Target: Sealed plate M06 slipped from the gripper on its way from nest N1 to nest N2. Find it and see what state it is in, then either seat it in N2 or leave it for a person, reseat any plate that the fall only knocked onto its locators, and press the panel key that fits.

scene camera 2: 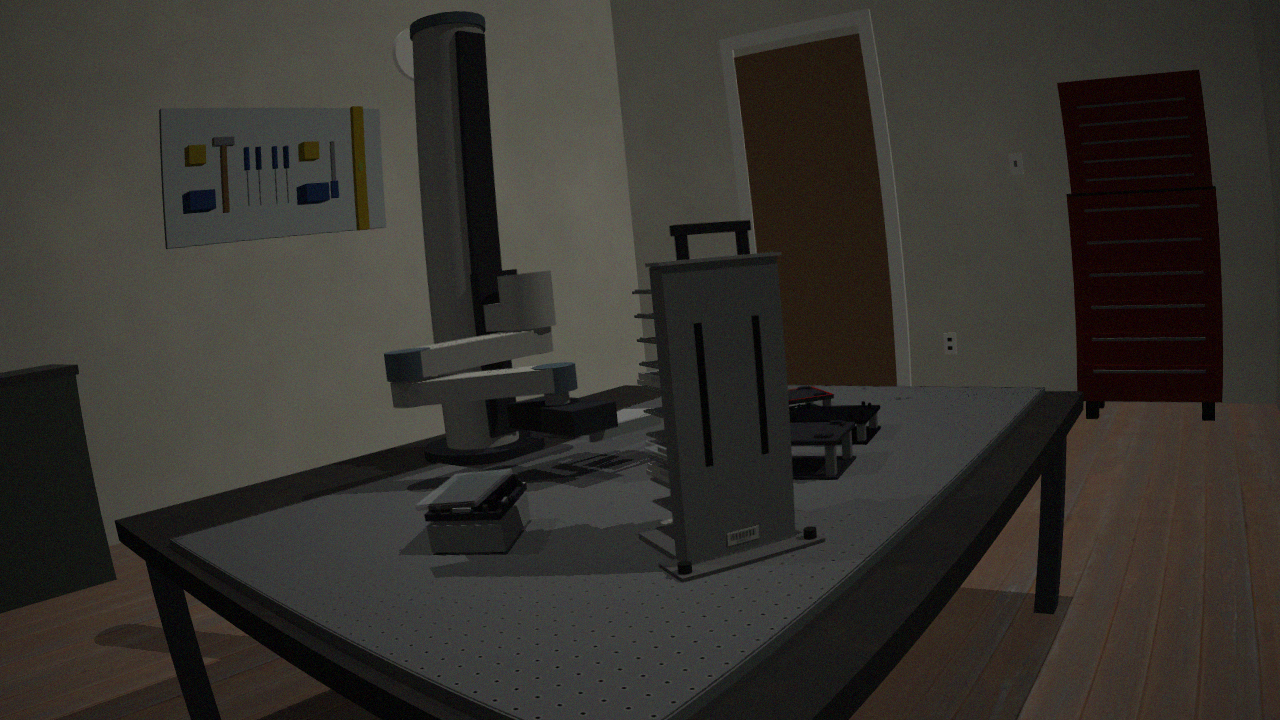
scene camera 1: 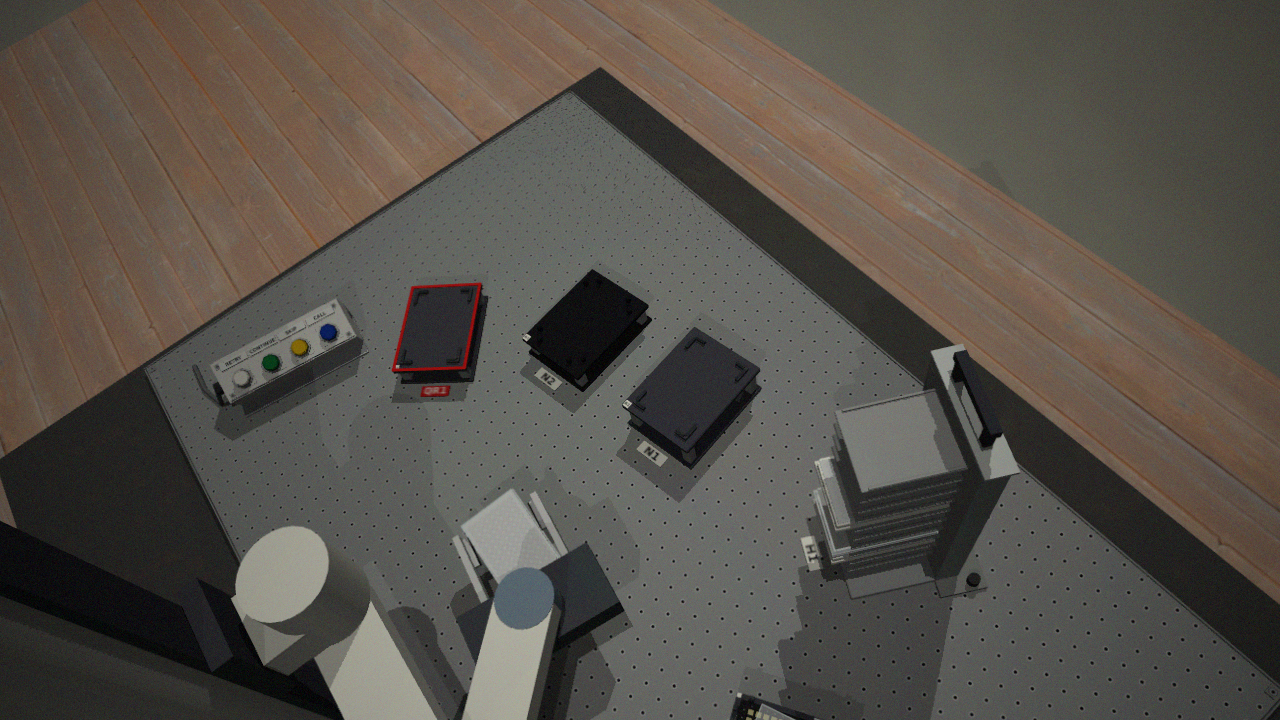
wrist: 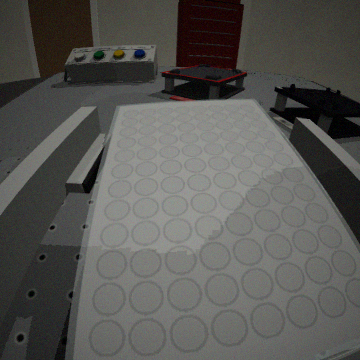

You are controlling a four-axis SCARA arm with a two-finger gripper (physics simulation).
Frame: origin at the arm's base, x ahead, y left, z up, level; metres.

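Seen in the pictures: gripper, between the fingertips: (scene camera 2: 636, 415) (scene camera 1: 496, 517) (wrist: 197, 125); arm's base, origin of its link: (scene camera 2: 484, 450).
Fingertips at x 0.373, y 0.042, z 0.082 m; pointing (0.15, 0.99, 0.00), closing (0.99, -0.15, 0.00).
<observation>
Pixels of each thing's middle, then the offset from my fingertips to it. "*": a spot on its surface instead.
- pale sealed plate, middle of its body: (wrist: 207, 185) (scene camera 1: 511, 544) (scene camera 2: 618, 423) dx -0.005, dy -0.044, dz -0.005 m
- Nest N2, middle of its body: (scene camera 1: 587, 327) (scene camera 2: 830, 421) (wrist: 327, 107) dx +0.280, dy +0.191, dz -0.042 m
- nest N1, middle of its body: (scene camera 1: 692, 395) (scene camera 2: 795, 448) dx +0.322, dy -0.017, dz -0.036 m
- red-rimmed nest QR1, middle of its body: (scene camera 1: 441, 332) (scene camera 2: 786, 403) (wrist: 207, 79) dx +0.100, dy +0.352, dz -0.046 m
- key panel, middle of its body: (scene camera 1: 288, 352) (wrist: 111, 62) dx -0.112, dy +0.483, dz -0.027 m
- grey block, a spot on its surface: (scene camera 2: 474, 535) * dx +0.149, dy -0.508, dz -0.043 m
- tall plate hotel H1, middle of its body: (scene camera 2: 709, 389) (scene camera 1: 914, 478) dx +0.398, dy -0.344, dz +0.115 m
My gripper (scene camera 1: 496, 517) (wrist: 197, 125) is shut on a pale sealed plate (scene camera 1: 507, 535) (wrist: 175, 210) and holds it level, with one finger along each long side. Its seal looks flat in the wrist view; its label is not readable. Nest N2 (scene camera 1: 586, 324) (wrist: 322, 102), black, and nest N1 (scene camera 1: 696, 385), dark grey, hold no plate. The red-rimmed nest QR1 (scene camera 1: 438, 326) (wrist: 202, 74) is bare too. The key panel (scene camera 1: 284, 353) (wrist: 112, 71) has white RETRY, green CONTINUE, yellow SKIP and blue CALL keys. Another plate (scene camera 2: 472, 492) lies tilted on a grey block (scene camera 2: 474, 535).
The tall plate hotel H1 (scene camera 1: 980, 514) (scene camera 2: 726, 385) stands to the right of N1 in scene camera 1, with a black handle on top and several plates on its shelves. The tilted plate's edge shows at that view's bottom edge. A red tool cabinet (scene camera 2: 1145, 268) stands beyond the table.
</observation>
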